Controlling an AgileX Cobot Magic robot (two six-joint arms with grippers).
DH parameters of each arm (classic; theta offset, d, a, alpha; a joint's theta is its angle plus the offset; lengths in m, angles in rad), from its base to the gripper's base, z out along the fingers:
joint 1: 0 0.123 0 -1.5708
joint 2: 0.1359 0 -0.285 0
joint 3: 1.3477 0 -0.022 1.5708
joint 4: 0 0.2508 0 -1.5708
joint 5: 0 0 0.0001 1.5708
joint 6: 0 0.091 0 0
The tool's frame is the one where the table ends.
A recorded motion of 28 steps. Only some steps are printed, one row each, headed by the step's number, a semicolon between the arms.
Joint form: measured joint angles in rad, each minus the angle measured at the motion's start. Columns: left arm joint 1, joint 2, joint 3, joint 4, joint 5, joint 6; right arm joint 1, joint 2, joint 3, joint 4, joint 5, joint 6.
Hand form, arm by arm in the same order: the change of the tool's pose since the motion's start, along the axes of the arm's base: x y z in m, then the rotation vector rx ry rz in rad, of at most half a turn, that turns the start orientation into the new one. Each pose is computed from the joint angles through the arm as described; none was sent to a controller.
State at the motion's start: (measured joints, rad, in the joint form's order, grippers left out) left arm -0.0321 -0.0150 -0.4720 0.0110 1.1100 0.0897; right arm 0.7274 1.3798 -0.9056 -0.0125 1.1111 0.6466
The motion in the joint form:
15: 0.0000 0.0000 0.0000 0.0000 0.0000 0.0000; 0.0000 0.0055 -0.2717 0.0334 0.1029 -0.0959
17: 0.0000 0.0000 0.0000 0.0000 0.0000 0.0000; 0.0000 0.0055 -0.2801 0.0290 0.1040 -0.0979
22: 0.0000 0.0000 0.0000 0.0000 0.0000 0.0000; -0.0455 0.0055 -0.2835 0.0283 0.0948 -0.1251
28: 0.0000 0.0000 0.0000 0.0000 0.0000 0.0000; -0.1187 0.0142 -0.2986 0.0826 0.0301 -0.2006
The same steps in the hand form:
15: 0.0000 0.0000 0.0000 0.0000 0.0000 0.0000; 0.0185 0.0202 0.0683 0.1220 -0.1104 0.0869
17: 0.0000 0.0000 0.0000 0.0000 0.0000 0.0000; 0.0193 0.0204 0.0705 0.1230 -0.1190 0.0898
22: 0.0000 0.0000 0.0000 0.0000 0.0000 0.0000; 0.0279 0.0122 0.0717 0.1239 -0.1350 0.0714
28: 0.0000 0.0000 0.0000 0.0000 0.0000 0.0000; 0.0441 0.0056 0.0754 0.1918 -0.1780 0.0598

